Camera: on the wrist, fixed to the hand. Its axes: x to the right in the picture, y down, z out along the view.
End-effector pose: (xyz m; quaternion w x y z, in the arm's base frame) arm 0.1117 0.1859 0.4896 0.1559 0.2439 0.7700 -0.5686
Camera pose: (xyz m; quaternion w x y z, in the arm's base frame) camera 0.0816 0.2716 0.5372 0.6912 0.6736 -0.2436 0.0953
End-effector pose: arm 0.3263 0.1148 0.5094 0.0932 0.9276 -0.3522 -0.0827
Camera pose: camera 0.3820 0.1395 0.5918 0.0251 -0.3326 -0.9407 -0.0622
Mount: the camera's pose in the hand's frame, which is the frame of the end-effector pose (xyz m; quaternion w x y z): 0.0174 -0.0346 -0.0949 0.0303 0.0016 -0.1640 0.9860
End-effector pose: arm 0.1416 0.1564 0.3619 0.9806 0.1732 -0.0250 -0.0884
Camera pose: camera 0.1606 0.1531 0.2612 0.1125 -0.0323 -0.3325 0.9358
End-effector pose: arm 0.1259 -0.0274 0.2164 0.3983 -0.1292 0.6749 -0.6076
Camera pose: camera 0.0380 0.0213 0.2364 0.7220 0.5625 0.0815 0.3944
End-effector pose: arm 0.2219 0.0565 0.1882 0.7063 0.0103 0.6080 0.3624
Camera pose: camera 0.1569 -0.0003 0.1329 0.2362 -0.6604 0.1070 -0.7047
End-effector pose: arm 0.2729 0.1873 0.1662 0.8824 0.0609 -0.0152 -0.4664
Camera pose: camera 0.2622 0.1625 0.0673 0.4840 -0.0882 -0.2060 0.8459
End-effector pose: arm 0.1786 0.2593 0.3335 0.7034 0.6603 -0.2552 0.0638
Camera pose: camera 0.2344 0.3421 0.3104 0.0845 0.2200 0.7741 -0.5876
